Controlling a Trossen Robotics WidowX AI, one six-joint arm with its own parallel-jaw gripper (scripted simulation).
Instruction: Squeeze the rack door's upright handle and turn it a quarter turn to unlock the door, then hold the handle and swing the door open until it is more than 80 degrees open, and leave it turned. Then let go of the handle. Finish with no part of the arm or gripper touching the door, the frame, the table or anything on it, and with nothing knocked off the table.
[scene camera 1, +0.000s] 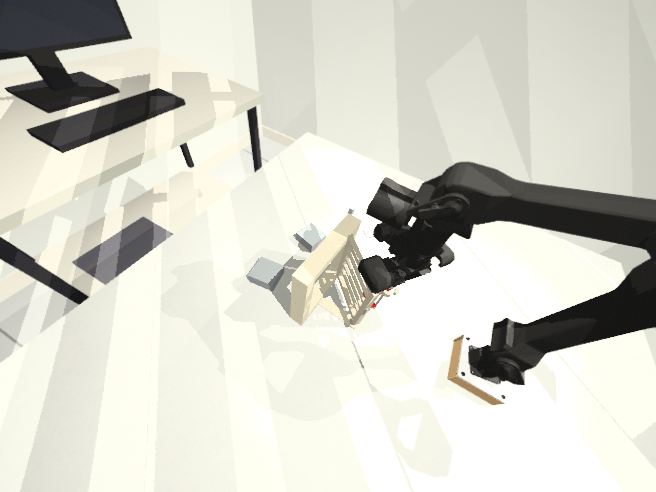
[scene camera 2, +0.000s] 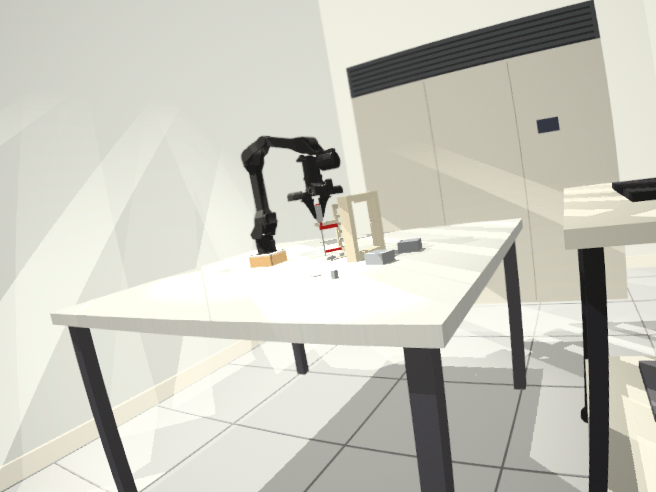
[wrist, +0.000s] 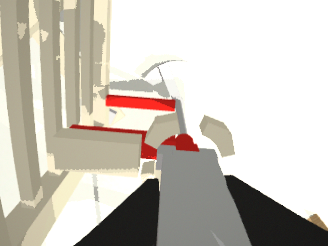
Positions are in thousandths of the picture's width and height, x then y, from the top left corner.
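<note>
Through scene camera 1 I see my gripper (scene camera 1: 598, 576) and a slatted door (scene camera 1: 562, 607). Scene camera 2 shows my gripper (scene camera 2: 487, 444). In the wrist view there is the door (wrist: 264, 587), and my gripper (wrist: 581, 762) is visible there too.
</note>
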